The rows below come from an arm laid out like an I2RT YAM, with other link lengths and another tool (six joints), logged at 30 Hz.
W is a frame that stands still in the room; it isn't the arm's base.
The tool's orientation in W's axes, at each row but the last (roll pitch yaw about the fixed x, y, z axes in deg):
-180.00 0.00 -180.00
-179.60 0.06 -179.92
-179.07 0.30 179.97
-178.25 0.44 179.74
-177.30 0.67 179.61
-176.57 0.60 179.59
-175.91 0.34 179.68
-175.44 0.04 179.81
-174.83 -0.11 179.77
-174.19 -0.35 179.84
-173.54 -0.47 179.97
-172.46 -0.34 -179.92
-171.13 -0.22 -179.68
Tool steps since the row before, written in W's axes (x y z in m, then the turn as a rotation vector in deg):
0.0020 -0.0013 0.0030 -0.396 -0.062 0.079
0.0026 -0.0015 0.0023 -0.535 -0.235 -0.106
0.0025 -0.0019 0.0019 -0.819 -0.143 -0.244
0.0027 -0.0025 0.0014 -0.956 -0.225 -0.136
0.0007 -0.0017 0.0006 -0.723 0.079 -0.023
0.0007 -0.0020 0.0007 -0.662 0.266 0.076
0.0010 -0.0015 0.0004 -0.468 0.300 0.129
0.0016 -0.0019 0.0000 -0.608 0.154 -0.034
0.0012 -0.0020 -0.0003 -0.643 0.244 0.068
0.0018 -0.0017 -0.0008 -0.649 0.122 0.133
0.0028 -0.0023 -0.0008 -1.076 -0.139 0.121
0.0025 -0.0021 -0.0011 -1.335 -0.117 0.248
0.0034 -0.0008 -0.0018 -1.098 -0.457 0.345
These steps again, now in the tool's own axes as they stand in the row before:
-0.0020 -0.0013 -0.0030 0.396 -0.062 -0.079
-0.0026 -0.0015 -0.0023 0.535 -0.234 0.107
-0.0025 -0.0019 -0.0019 0.820 -0.140 0.242
-0.0027 -0.0025 -0.0013 0.956 -0.225 0.136
-0.0007 -0.0017 -0.0005 0.724 0.075 0.011
-0.0007 -0.0020 -0.0006 0.663 0.256 -0.098
-0.0010 -0.0015 -0.0003 0.469 0.287 -0.153
-0.0016 -0.0019 0.0002 0.609 0.154 0.021
-0.0012 -0.0020 0.0005 0.644 0.234 -0.088
-0.0018 -0.0016 0.0010 0.650 0.107 -0.141
-0.0028 -0.0022 0.0010 1.077 -0.151 -0.096
-0.0025 -0.0019 0.0014 1.337 -0.146 -0.223
-0.0034 -0.0005 0.0019 1.102 -0.498 -0.267

